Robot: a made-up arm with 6 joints.
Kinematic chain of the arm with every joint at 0, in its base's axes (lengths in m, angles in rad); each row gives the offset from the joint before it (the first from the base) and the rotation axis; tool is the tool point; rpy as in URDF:
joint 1: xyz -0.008 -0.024 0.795 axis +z
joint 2: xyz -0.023 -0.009 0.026 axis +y
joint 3: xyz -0.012 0 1.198 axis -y
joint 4: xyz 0 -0.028 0.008 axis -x
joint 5: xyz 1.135 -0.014 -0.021 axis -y
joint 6: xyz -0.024 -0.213 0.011 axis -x
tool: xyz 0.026 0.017 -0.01 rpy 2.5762 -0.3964 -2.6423
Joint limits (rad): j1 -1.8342..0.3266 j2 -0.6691..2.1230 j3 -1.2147..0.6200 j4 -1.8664..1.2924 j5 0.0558..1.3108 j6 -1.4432..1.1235
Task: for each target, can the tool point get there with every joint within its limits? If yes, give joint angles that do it. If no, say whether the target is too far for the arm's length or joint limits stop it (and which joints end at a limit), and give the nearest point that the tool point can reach.
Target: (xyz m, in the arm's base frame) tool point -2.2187 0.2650 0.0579
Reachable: no: joint limits stop it (at a limit: joint 2, joint 6) | nearest point -0.3056 0.0149 0.1212 | short by 1.930 m
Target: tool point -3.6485 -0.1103 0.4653
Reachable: no: too far | nearest point -0.5348 -0.9500 0.4653 | short by 3.225 m
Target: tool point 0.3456 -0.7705 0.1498
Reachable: yes | joints -0.8249 1.2190 -0.6634 0.2567 0.5644 0.1368
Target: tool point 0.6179 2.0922 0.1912
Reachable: no: joint limits stop it (at a limit: joint 1, joint 4, joint 5, joint 6) | nearest point 1.1780 0.4388 0.1912 | short by 1.746 m
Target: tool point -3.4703 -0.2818 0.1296
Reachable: no: too far | nearest point -0.5659 -1.0650 0.1296 | short by 3.008 m
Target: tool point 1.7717 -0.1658 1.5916
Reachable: yes | joints 0.0639 0.6068 0.4060 0.1146 0.2253 0.4819
